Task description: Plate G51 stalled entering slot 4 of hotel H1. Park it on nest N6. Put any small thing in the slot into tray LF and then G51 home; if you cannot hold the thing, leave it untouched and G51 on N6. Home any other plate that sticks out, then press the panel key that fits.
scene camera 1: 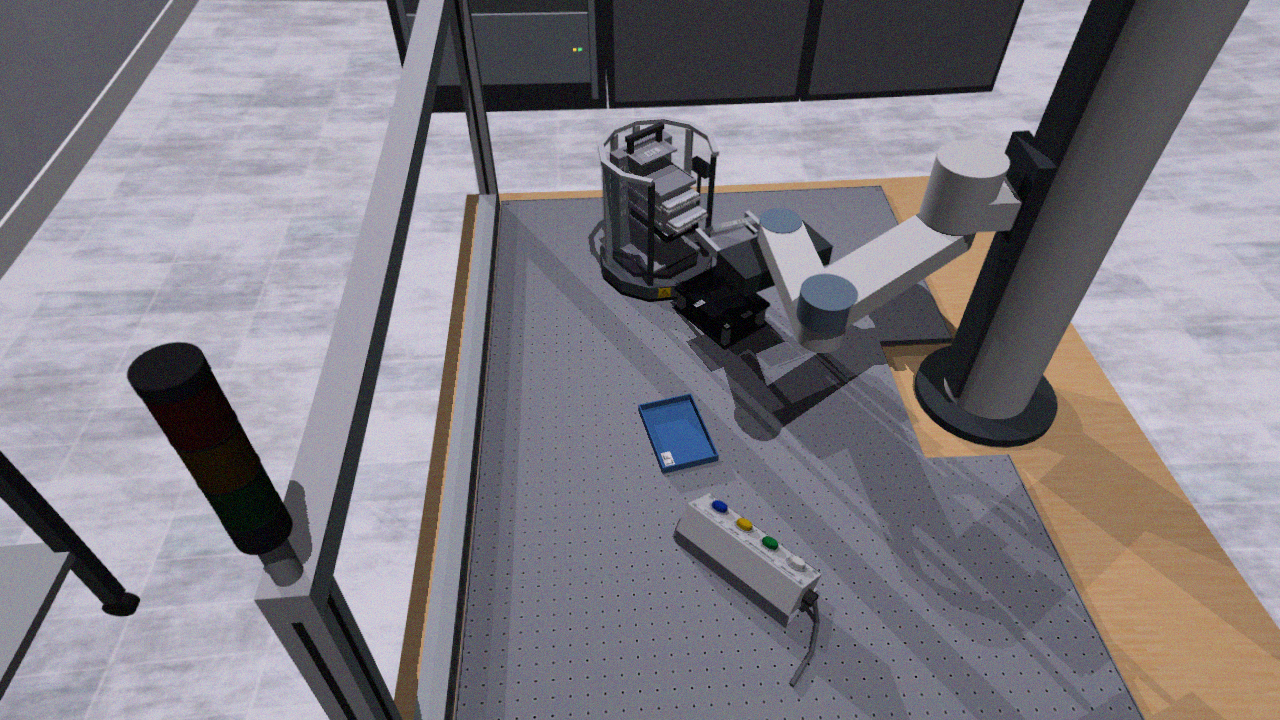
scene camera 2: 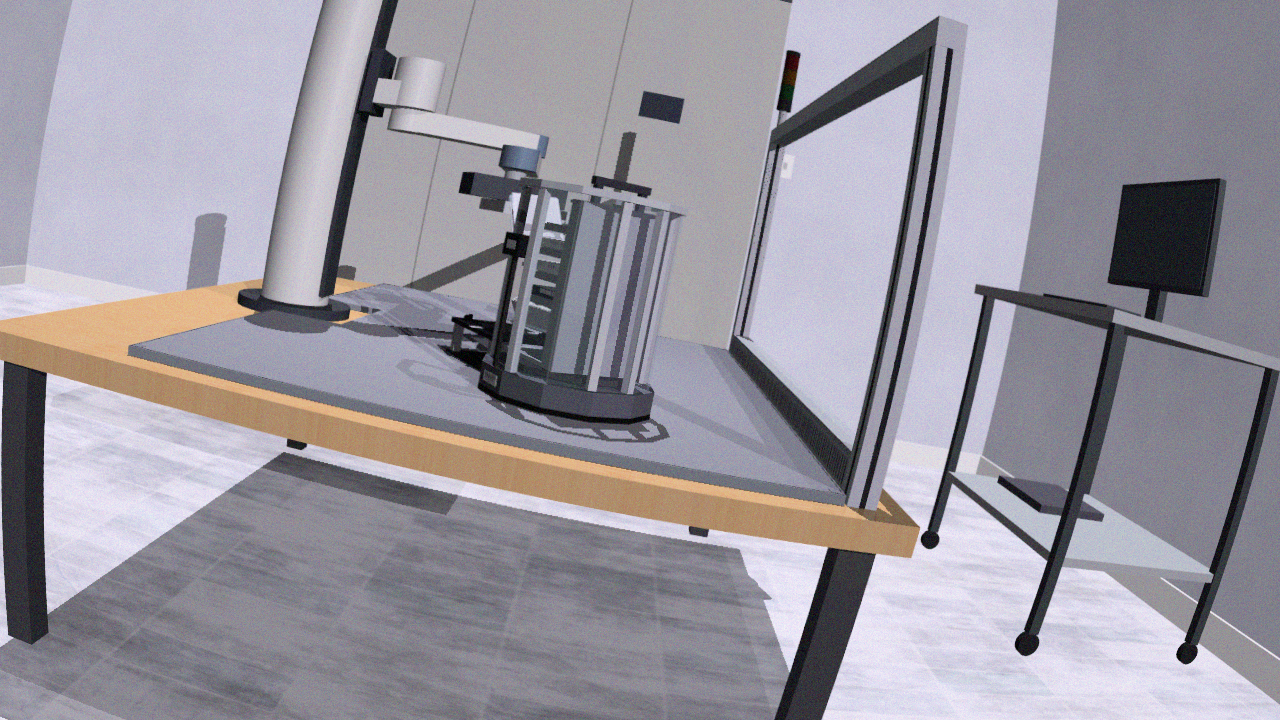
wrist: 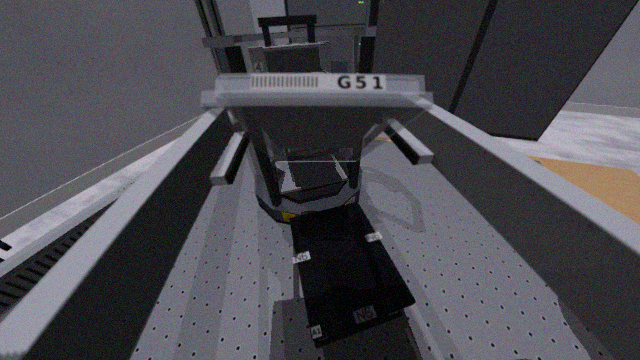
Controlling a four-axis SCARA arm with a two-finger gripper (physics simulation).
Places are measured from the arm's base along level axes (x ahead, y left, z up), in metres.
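Pixels of known places: gripper, fingertip midpoint: (scene camera 1: 722, 224) (wrist: 315, 115); arm's base, link origin: (scene camera 1: 982, 396) (scene camera 2: 292, 308).
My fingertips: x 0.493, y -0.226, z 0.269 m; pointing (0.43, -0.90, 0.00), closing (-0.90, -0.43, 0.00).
Observation:
Ahead of a thing's pixels: the offset from my fingertips to its top centre. "spot": to the spot under its first point.
Plate G51 (wrist: 320, 91), clear with a barcode label, is level between the fingers of my gripper (wrist: 315, 115) (scene camera 1: 726, 229). The gripper is shut on it, high above and behind nest N6 {dx -0.017, dy -0.021, dz -0.187 m} (wrist: 342, 270) (scene camera 1: 716, 306), which is black and shows no plate on it. Hotel H1 {dx +0.104, dy -0.203, dz +0.063 m} (scene camera 1: 650, 234) (scene camera 2: 586, 399) (wrist: 270, 187) stands just beyond. A label, apparently 4, shows behind G51; the slot's inside is hidden. Pale plate edges {spot: dx +0.051, dy -0.111, dz -0.070 m} (scene camera 1: 687, 220) show in the hotel; how far they stick out is unclear. The blue tray {dx +0.105, dy +0.297, dz -0.239 m} (scene camera 1: 680, 431) and the key panel {dx +0.023, dy +0.573, dz -0.173 m} (scene camera 1: 738, 564) with blue, yellow, green and white keys lie nearer scene camera 1.
The arm's column (scene camera 1: 1029, 268) (scene camera 2: 313, 179) stands at the table's side. A framed guard screen (scene camera 1: 384, 223) (scene camera 2: 913, 268) runs along the opposite edge, with a stack light {spot: dx +0.481, dy +0.921, dz +0.528 m} (scene camera 1: 214, 447) (scene camera 2: 787, 80). A cable {spot: dx -0.057, dy +0.706, dz -0.251 m} (scene camera 1: 812, 640) trails from the panel. A cart (scene camera 2: 1096, 385) stands beyond the screen.

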